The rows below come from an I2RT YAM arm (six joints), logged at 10 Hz.
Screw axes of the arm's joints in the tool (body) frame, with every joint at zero. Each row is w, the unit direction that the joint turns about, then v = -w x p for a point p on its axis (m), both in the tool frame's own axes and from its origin. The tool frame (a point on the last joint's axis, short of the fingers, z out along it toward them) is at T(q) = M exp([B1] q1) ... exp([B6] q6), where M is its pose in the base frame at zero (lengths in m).
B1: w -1 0 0 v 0.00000 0.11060 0.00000
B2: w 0 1 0 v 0.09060 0.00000 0.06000
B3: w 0 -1 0 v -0.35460 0.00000 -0.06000
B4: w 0 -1 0 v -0.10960 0.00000 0.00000
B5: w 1 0 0 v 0.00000 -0.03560 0.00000
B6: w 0 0 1 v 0.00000 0.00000 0.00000
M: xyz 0.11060 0.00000 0.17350 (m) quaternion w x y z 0.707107 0 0.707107 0
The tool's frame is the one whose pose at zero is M.
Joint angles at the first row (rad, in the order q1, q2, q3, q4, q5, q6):
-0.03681, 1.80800, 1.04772, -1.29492, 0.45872, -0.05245
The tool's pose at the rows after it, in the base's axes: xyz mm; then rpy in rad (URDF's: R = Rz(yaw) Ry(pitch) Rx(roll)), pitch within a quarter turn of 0, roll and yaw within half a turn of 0:
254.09 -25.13 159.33 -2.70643 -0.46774 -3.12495
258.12 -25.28 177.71 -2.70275 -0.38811 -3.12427
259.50 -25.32 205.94 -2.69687 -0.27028 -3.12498
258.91 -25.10 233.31 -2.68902 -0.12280 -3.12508
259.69 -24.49 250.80 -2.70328 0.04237 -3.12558
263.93 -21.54 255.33 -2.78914 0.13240 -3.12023
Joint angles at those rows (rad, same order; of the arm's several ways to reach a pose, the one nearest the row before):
-0.03680, 1.78702, 1.06717, -1.29569, 0.45872, -0.05321
-0.03681, 1.73743, 1.10190, -1.29912, 0.45872, -0.05588
-0.03681, 1.65808, 1.14578, -1.30371, 0.45835, -0.05742
-0.03605, 1.57338, 1.17892, -1.27354, 0.45834, -0.05818
-0.03642, 1.50207, 1.18238, -1.18428, 0.43545, -0.05779
-0.03604, 1.48107, 1.18197, -1.11866, 0.34429, -0.06045

